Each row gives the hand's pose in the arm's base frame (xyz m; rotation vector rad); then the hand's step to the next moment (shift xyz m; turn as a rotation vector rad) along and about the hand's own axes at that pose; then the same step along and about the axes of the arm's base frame.
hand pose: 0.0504 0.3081 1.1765 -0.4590 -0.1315 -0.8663
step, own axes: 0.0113 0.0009 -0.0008 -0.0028 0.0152 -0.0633
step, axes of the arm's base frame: 0.0079 -0.0078 0.0023 0.0052 -0.0174 -0.0626
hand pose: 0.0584 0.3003 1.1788 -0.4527 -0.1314 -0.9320
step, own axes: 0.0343 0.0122 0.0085 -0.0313 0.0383 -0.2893
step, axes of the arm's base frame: 0.0309 -0.0156 0.0141 -0.0123 -0.0817 -0.2816
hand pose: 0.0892 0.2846 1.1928 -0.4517 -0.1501 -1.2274
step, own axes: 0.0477 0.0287 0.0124 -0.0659 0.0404 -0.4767
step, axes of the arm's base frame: 0.0445 -0.0290 0.0206 -0.0463 -0.1281 -0.4633
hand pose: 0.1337 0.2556 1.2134 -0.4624 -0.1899 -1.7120
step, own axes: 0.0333 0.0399 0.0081 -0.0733 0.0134 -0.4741
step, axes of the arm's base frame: 0.0361 -0.0350 0.0157 -0.0710 -0.1152 -0.4605
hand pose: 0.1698 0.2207 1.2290 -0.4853 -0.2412 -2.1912
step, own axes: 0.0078 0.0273 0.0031 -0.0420 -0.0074 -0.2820
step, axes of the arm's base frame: 0.0180 -0.0213 0.0062 -0.0552 -0.0602 -0.2733
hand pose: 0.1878 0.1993 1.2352 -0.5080 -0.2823 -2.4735
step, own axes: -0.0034 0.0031 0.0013 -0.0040 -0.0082 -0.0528
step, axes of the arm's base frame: 0.0048 -0.0004 0.0000 -0.0173 -0.0078 -0.0501
